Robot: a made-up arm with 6 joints.
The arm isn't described. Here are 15 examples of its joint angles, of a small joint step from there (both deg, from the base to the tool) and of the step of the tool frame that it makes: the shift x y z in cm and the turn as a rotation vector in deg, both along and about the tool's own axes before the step.
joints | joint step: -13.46 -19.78 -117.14 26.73 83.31 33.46 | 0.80 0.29 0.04 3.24 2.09 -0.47
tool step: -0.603 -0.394 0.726 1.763 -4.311 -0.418
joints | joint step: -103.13 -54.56 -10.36 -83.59 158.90 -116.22 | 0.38 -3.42 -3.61 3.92 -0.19 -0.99
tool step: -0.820 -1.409 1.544 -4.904 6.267 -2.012
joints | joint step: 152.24 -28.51 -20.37 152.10 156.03 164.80 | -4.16 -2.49 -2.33 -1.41 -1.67 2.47
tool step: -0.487 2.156 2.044 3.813 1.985 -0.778
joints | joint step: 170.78 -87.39 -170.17 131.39 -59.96 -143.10 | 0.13 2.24 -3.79 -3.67 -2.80 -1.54
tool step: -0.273 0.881 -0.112 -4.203 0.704 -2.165
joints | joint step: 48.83 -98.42 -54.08 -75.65 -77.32 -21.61 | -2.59 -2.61 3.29 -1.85 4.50 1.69
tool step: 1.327 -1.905 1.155 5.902 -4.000 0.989
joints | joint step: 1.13 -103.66 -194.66 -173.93 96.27 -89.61 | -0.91 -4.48 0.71 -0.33 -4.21 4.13
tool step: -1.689 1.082 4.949 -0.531 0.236 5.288
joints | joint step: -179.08 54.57 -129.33 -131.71 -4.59 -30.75 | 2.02 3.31 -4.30 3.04 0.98 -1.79
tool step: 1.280 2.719 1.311 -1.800 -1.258 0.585
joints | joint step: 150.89 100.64 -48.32 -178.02 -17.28 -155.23 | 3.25 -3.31 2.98 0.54 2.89 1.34
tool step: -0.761 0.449 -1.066 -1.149 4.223 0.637
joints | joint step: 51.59 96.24 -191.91 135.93 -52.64 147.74 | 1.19 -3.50 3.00 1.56 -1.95 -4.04
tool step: 1.681 1.349 -1.923 1.810 0.297 -3.459
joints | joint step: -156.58 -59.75 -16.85 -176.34 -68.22 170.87 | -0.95 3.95 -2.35 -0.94 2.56 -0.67
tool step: 1.868 0.573 -0.335 -1.198 0.828 -0.019
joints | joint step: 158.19 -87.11 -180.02 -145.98 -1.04 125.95 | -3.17 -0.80 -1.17 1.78 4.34 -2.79
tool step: 4.257 -3.215 0.129 -1.315 5.389 -1.039
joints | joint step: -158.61 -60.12 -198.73 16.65 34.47 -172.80 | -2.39 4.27 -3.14 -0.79 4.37 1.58
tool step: 5.130 1.534 1.781 0.069 6.159 -0.598
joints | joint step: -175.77 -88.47 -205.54 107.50 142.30 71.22 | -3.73 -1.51 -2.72 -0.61 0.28 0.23
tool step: -1.160 -3.744 4.066 -5.053 0.180 -2.448
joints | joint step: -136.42 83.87 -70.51 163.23 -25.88 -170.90 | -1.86 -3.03 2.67 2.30 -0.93 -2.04
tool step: -1.243 0.508 -1.634 2.017 -0.760 1.506
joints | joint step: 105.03 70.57 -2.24 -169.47 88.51 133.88 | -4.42 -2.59 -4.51 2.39 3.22 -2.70
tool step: 2.426 2.416 4.268 -9.786 3.164 2.663
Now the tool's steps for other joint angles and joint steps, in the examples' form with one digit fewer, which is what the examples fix.
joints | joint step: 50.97 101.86 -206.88 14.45 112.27 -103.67 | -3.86 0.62 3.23 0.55 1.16 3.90
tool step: -5.51 -1.25 1.99 3.54 2.26 8.28
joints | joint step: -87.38 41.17 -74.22 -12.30 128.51 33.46 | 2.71 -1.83 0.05 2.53 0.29 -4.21
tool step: -2.97 -1.06 -0.56 0.49 1.75 -5.28
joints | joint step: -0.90 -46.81 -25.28 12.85 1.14 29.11 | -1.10 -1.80 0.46 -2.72 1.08 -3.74
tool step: 0.19 0.10 -0.94 -0.54 0.77 -6.11
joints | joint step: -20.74 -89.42 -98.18 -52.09 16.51 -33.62 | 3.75 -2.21 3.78 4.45 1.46 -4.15
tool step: -4.05 -0.59 0.14 4.31 -0.36 3.39
